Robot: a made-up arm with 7 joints.
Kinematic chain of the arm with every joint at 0, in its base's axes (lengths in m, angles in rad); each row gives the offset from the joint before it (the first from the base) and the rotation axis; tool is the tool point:
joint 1: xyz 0.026 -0.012 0.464 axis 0 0.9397 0.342
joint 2: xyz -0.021 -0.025 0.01 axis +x
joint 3: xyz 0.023 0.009 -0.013 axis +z
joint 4: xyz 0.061 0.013 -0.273 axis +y
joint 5: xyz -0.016 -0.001 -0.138 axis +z
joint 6: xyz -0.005 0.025 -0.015 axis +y
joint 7: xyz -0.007 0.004 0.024 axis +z
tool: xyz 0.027 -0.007 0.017
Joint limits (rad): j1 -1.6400..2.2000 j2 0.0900..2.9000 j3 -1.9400..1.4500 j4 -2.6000..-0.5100 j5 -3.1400..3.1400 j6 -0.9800..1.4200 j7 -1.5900..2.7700
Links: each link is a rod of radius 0.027 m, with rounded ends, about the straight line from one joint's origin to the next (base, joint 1, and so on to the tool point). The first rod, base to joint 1, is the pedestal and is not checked.
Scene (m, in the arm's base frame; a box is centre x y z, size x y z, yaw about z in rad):
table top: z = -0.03
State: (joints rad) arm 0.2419 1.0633 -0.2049 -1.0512 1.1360 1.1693 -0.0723
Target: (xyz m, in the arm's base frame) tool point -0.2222 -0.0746 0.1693
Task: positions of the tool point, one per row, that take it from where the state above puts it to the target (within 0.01 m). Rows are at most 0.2 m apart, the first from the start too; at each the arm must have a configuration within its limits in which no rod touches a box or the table.
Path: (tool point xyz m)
1: 0.0584 0.2578 0.1731
2: -0.0573 0.1649 0.1215
3: -0.1592 0.0497 0.1241
4: -0.2222 -0.0746 0.1693

